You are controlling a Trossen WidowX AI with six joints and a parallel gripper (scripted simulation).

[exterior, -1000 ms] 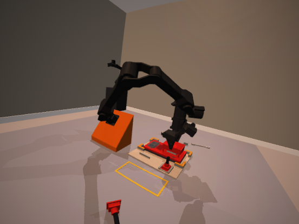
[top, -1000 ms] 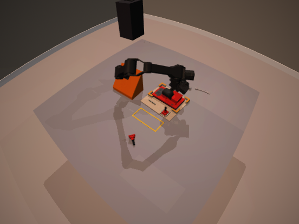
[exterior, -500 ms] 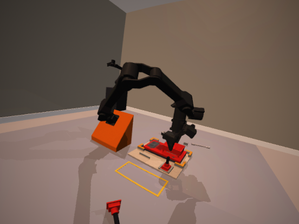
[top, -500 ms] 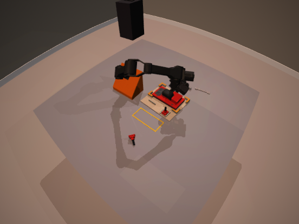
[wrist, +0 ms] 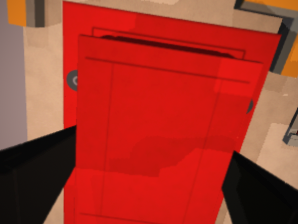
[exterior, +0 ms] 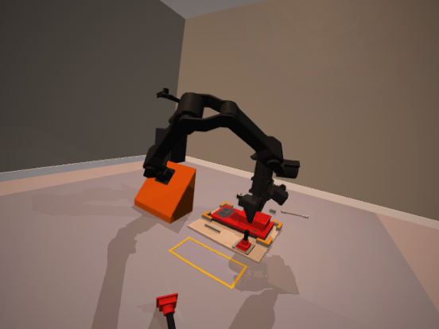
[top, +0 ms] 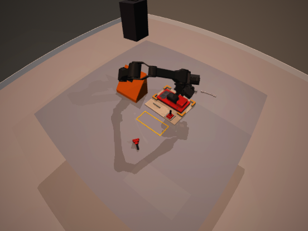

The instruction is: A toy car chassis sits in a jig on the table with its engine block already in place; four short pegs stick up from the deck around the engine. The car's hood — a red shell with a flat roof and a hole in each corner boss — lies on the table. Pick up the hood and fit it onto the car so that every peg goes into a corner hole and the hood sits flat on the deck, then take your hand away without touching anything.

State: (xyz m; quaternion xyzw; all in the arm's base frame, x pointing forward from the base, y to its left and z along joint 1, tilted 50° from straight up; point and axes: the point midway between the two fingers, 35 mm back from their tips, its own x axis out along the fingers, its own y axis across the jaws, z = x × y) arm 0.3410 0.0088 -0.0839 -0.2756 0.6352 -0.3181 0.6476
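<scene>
My gripper tip is now 10 mm below the red hood. The rest, counted from my gripper tip: small wheel 230 mm to the left, 140 mm behind, 30 mm below; grey engine block 20 mm below; thin metal rod 230 mm to the left, 120 mm ahead, 40 mm below.
</scene>
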